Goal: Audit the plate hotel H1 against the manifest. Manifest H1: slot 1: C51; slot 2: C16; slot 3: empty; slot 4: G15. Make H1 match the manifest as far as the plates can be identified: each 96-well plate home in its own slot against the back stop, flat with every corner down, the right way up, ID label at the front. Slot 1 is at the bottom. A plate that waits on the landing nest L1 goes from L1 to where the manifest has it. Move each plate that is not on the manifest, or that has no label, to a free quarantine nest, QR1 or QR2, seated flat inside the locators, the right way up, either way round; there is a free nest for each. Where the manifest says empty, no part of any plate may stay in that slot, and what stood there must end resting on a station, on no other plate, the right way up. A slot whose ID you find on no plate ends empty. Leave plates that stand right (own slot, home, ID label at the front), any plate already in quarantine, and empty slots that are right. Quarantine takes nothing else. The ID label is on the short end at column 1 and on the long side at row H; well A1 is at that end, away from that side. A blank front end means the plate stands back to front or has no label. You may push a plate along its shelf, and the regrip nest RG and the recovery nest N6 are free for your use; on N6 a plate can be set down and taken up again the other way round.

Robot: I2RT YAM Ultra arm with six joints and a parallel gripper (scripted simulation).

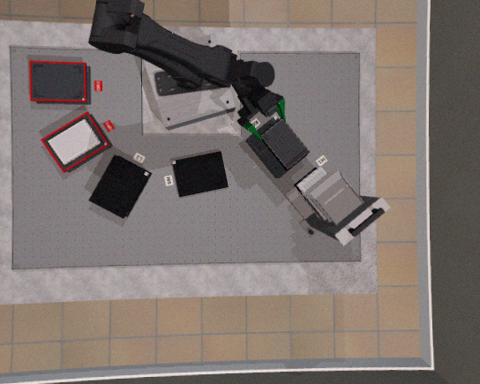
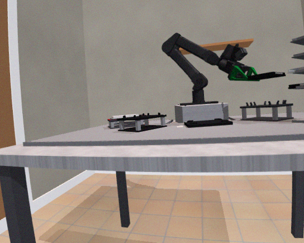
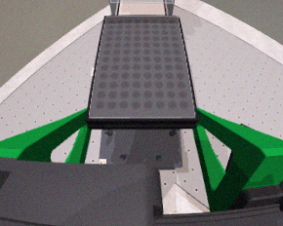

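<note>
My gripper is now 5 cm short of the regrip nest RG, 3 cm to the right of it and 12 cm above it. The rest, counted from my hand: recovery nest N6: 9 cm ahead, 23 cm to the right, 17 cm below; then H1 tag: 11 cm ahead, 18 cm to the left, 18 cm below; then landing nest L1: 9 cm ahead, 48 cm to the right, 13 cm below.
</note>
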